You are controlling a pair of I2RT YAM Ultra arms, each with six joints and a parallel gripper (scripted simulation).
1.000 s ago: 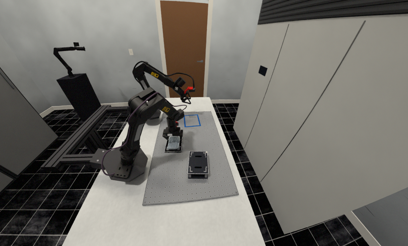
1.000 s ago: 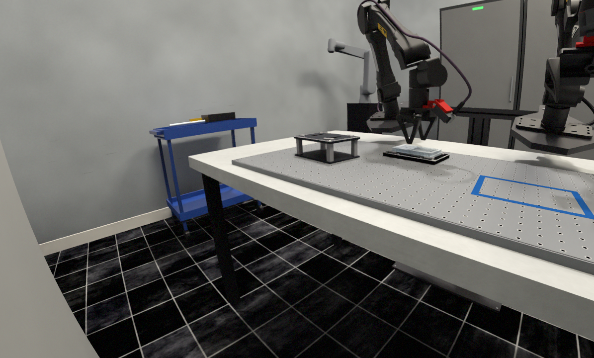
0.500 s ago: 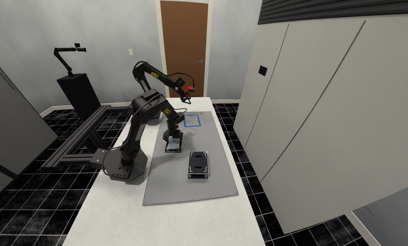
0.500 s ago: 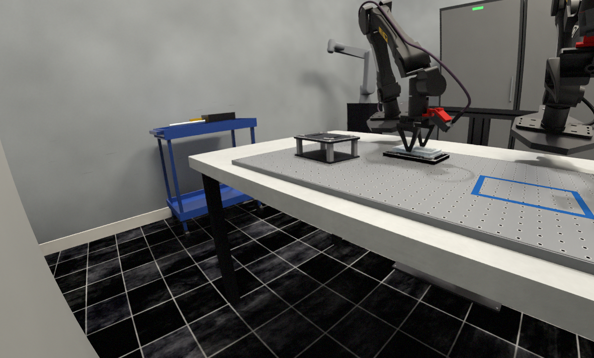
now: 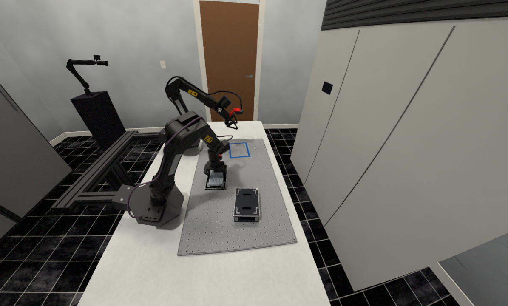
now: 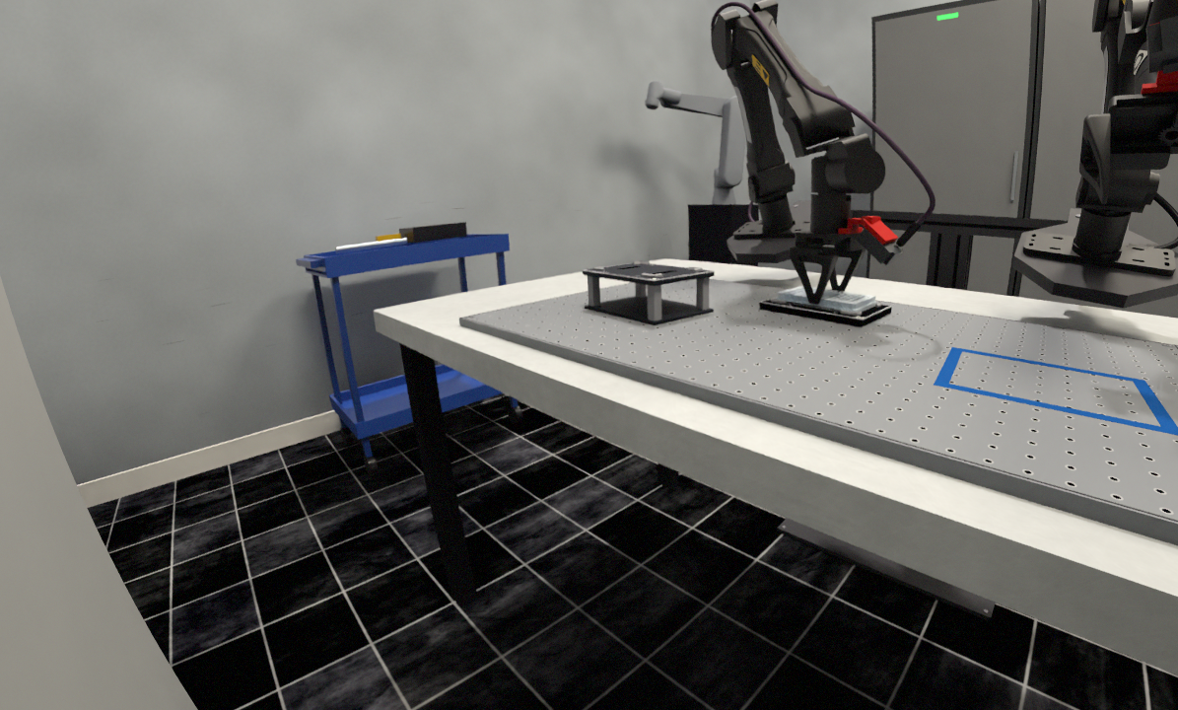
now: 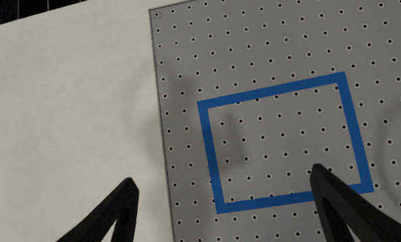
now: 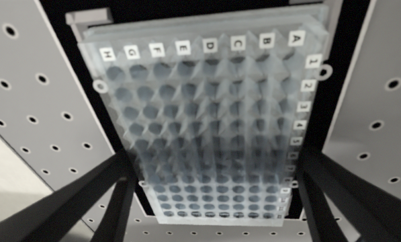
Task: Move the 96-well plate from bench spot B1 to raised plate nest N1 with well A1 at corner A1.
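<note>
Now: the black nest plate 20 mm below my right hand. Round my right hand: clear 96-well plate 10 mm below.
</note>
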